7 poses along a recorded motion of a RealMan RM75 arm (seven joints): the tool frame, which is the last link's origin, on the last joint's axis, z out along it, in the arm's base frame.
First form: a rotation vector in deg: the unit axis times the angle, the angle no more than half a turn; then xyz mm.
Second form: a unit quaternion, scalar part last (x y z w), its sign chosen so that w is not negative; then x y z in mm. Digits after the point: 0 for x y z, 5 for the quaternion.
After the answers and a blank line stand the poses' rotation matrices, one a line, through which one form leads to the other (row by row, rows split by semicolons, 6 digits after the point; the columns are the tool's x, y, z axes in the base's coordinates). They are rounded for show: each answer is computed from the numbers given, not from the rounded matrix.
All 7 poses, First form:
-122.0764 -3.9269 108.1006 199 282 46
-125.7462 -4.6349 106.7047 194 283 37
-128.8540 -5.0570 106.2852 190 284 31
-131.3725 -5.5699 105.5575 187 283 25
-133.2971 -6.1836 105.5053 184 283 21
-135.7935 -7.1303 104.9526 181 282 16
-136.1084 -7.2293 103.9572 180 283 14
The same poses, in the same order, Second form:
-0.74033 -0.02381 0.65557 0.14689 199 282 46
-0.75564 -0.02785 0.64122 0.13067 194 283 37
-0.76620 -0.03007 0.63200 0.11226 190 284 31
-0.77527 -0.03287 0.62293 0.09916 187 283 25
-0.78067 -0.03622 0.61791 0.08619 184 283 21
-0.78851 -0.04140 0.60942 0.07174 181 282 16
-0.79178 -0.04205 0.60475 0.07480 180 283 14

0.139319 -0.157330 -0.977669; 0.227852 -0.955713 0.186266; -0.963677 -0.248715 -0.097301
0.176135 -0.125484 -0.976335; 0.209669 -0.964299 0.161762; -0.961777 -0.233199 -0.143536
0.199337 -0.095813 -0.975236; 0.187973 -0.972988 0.134014; -0.961733 -0.210032 -0.175943
0.221758 -0.072574 -0.972397; 0.174506 -0.978174 0.112802; -0.959360 -0.194704 -0.204253
0.233760 -0.049972 -0.971009; 0.163061 -0.982519 0.089820; -0.958524 -0.179330 -0.221525
0.253777 -0.022144 -0.967009; 0.152730 -0.986279 0.062667; -0.955129 -0.163595 -0.246913
0.265023 -0.023878 -0.963946; 0.157071 -0.985272 0.067591; -0.951363 -0.169321 -0.257369

